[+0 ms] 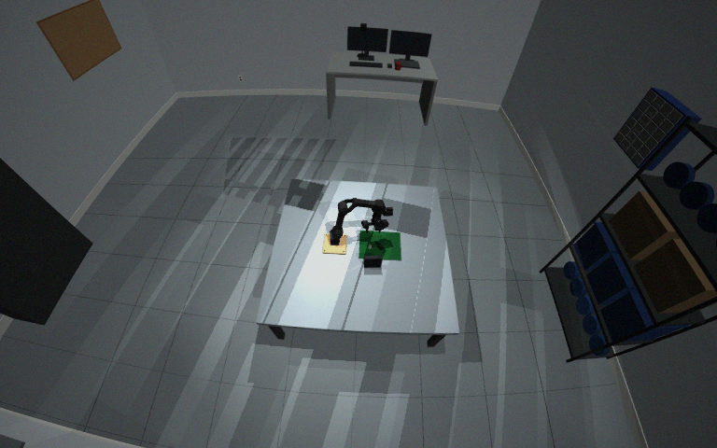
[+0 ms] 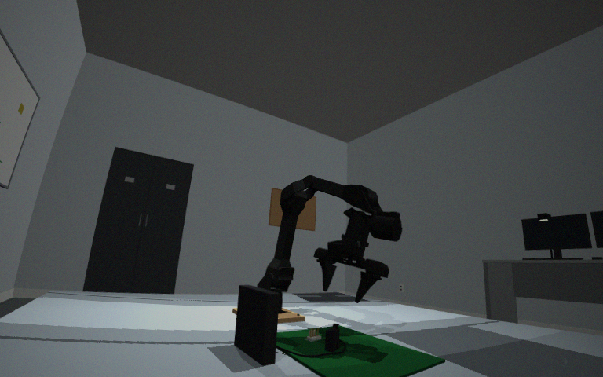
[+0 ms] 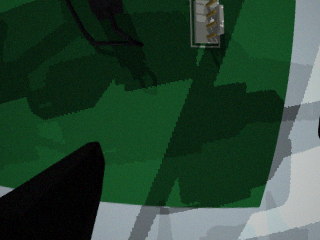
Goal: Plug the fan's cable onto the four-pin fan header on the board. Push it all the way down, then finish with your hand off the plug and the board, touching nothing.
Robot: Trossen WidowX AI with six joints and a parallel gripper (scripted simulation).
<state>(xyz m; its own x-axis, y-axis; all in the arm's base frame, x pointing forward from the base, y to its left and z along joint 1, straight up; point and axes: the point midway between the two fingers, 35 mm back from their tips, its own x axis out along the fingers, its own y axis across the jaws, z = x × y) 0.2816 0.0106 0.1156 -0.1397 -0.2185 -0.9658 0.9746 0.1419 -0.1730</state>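
My gripper tip is now 80 mm to the left of the black fan plug, 70 mm above it and 50 mm short of it. Round my gripper tip: green board 110 mm below, 60 mm ahead, 50 mm to the right; black fan 210 mm to the right, 40 mm below, 20 mm behind; four-pin header 100 mm below, 60 mm to the right, 20 mm behind.
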